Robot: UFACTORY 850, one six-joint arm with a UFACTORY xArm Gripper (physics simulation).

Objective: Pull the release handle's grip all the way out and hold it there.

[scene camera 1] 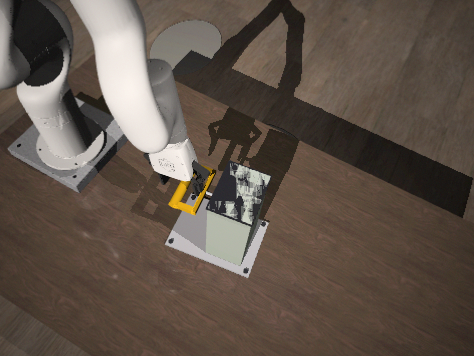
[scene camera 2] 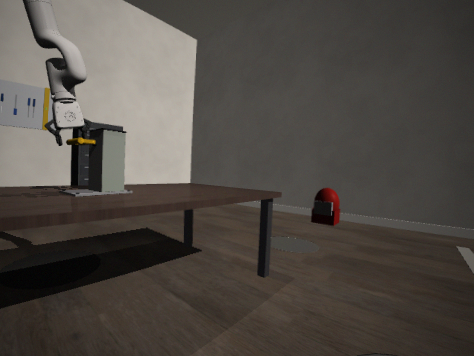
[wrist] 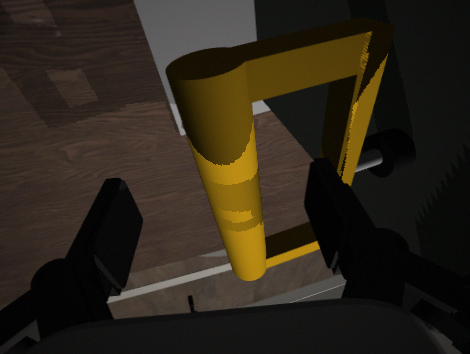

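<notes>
The release handle's yellow grip (scene camera 1: 178, 192) (scene camera 2: 75, 142) (wrist: 215, 115) is a round bar at the outer side of a rectangular yellow frame (wrist: 305, 62). A thin metal rod (scene camera 1: 208, 194) (wrist: 370, 161) joins the frame to the pale green and dark housing (scene camera 1: 227, 237) (scene camera 2: 114, 162); a short length of rod shows. My gripper (scene camera 1: 182, 182) (scene camera 2: 73, 140) (wrist: 220, 190) is open, with one finger on each side of the grip. The right finger in the wrist view is at the frame's opening, and the grip passes between the fingers with a gap on both sides. Nothing is clamped.
The housing stands on a light base plate (scene camera 1: 185, 232) (scene camera 2: 75, 193), bolted to the wooden table (scene camera 1: 300, 280) (scene camera 2: 225, 192). The dark face of the housing is close to the right finger. The arm's grey mounting plate (scene camera 1: 82, 180) is at the left. A red object (scene camera 2: 326, 200) is beyond the table.
</notes>
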